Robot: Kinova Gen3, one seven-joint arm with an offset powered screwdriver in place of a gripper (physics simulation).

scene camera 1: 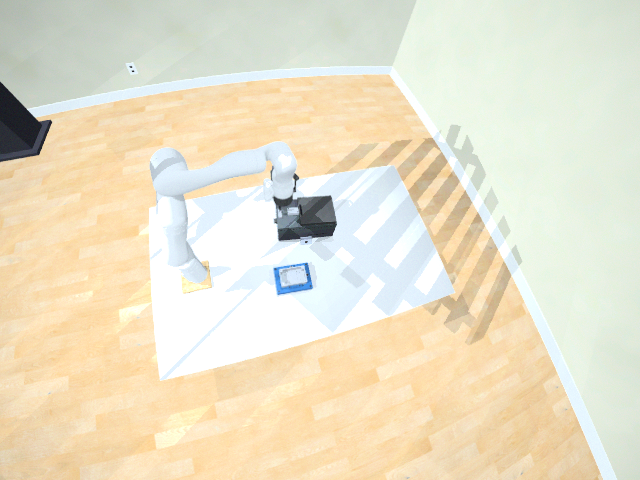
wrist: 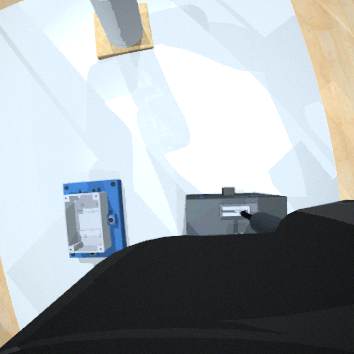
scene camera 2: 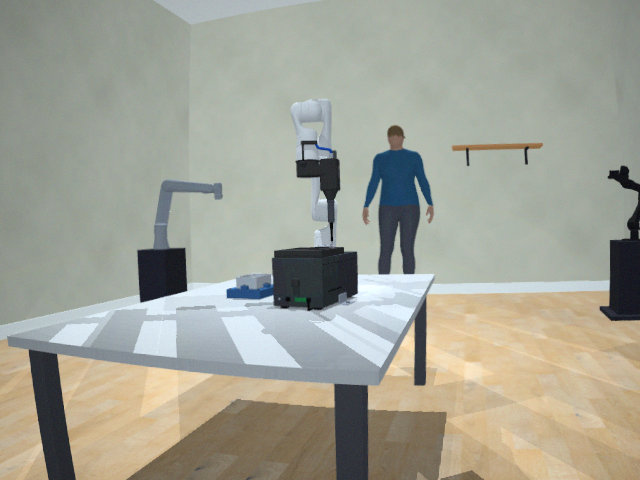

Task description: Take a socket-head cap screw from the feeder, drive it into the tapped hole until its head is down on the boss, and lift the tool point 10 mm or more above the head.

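Observation:
The black screw feeder [scene camera 1: 317, 210] [scene camera 2: 297, 273] [wrist: 202, 215] stands on the table, with a light pick-up slot in its lower section. My screwdriver [scene camera 2: 331, 239] [wrist: 243, 214] points straight down, with its tip over that slot; in scene camera 2 the tip shows just above the feeder's top edge. Whether the tip touches anything or carries a screw is too small to tell. A light grey open housing [scene camera 1: 293, 276] [scene camera 2: 253, 281] [wrist: 104, 220] with corner bosses sits on a blue fixture [scene camera 1: 278, 290] [scene camera 2: 249, 293] [wrist: 116, 200], beside the feeder. The tapped hole cannot be singled out.
The arm's base stands on a wooden plate [scene camera 1: 206, 284] [wrist: 102, 51] on the white table [scene camera 1: 206, 330] [scene camera 2: 206, 356] [wrist: 30, 150]. A person [scene camera 2: 397, 178] stands behind the table. Another grey arm [scene camera 2: 163, 211] on a dark pedestal [scene camera 2: 161, 273] is at the back left.

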